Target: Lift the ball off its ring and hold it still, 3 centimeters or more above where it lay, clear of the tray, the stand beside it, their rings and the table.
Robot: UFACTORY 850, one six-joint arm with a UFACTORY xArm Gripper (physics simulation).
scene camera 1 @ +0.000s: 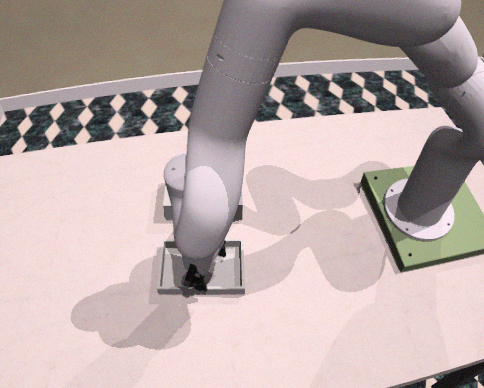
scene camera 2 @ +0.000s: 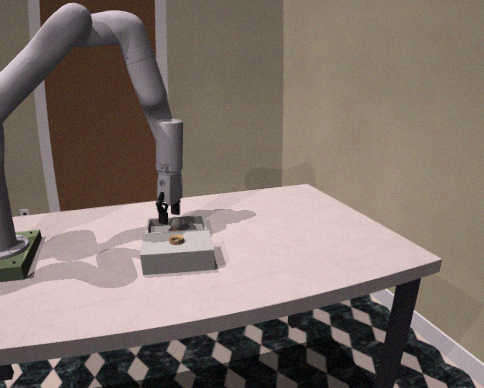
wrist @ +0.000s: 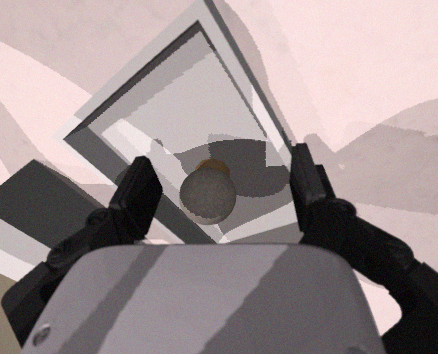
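Note:
The grey-brown ball [scene camera 2: 178, 223] [wrist: 207, 196] rests on its orange ring [wrist: 212, 164] in the grey tray [scene camera 1: 225, 291] [wrist: 130, 73]; the ring is partly covered by the ball in the wrist view. The arm hides the ball in scene camera 1. My gripper [scene camera 1: 209, 266] [scene camera 2: 169, 215] [wrist: 220, 168] is wide open and empty above the tray. In the wrist view one finger is on each side of the ball, both apart from it. The grey stand [scene camera 2: 177, 261] [scene camera 1: 239, 213] [wrist: 45, 205] beside the tray bears another orange ring [scene camera 2: 176, 240].
The arm's green base plate [scene camera 1: 467, 210] [scene camera 2: 12, 270] is bolted on the pale table [scene camera 1: 310, 350] [scene camera 2: 300, 260], well to one side of the tray. The stand's block is close along one long side of the tray. The tray has raised walls around the ball.

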